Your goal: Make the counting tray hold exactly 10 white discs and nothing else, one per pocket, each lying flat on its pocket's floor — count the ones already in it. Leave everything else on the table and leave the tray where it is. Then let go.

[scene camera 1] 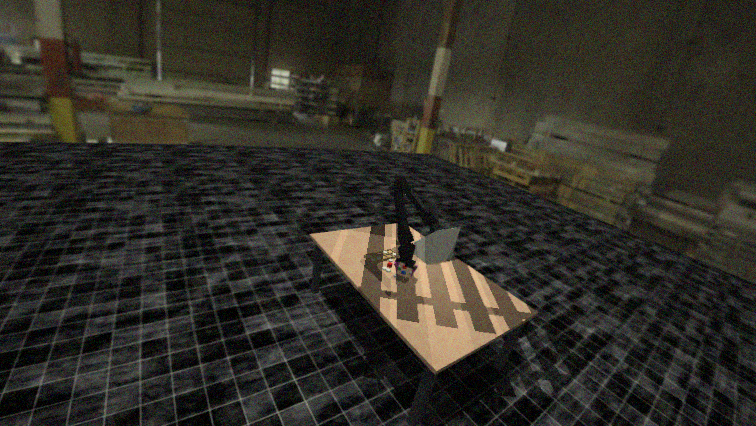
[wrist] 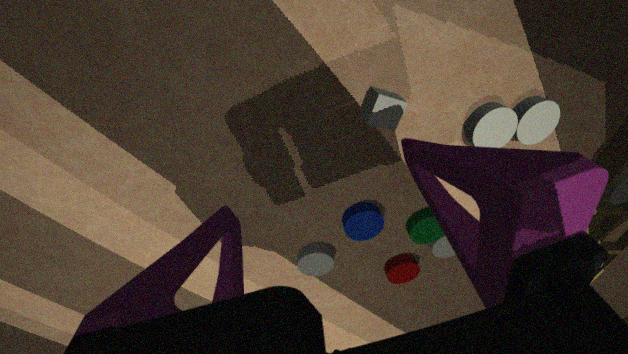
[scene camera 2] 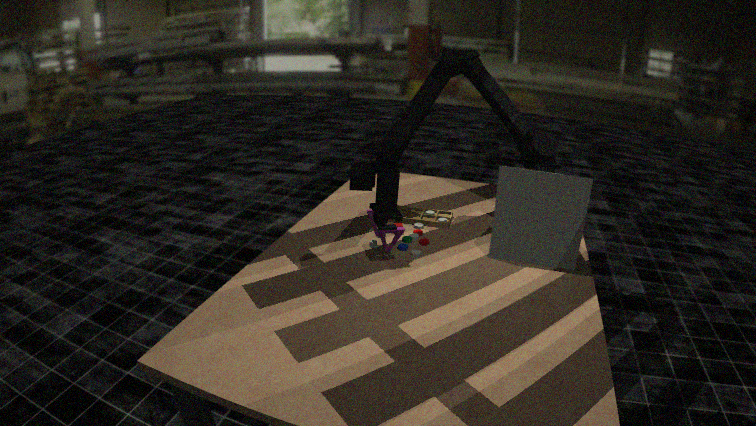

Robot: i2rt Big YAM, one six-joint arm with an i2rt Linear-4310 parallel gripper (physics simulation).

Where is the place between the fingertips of my gripper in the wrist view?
At 313,183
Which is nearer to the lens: the counting tray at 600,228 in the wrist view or the blue disc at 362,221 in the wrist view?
The blue disc.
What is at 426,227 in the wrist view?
A green disc.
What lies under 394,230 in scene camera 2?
My gripper.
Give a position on a counting tray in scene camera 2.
412,215
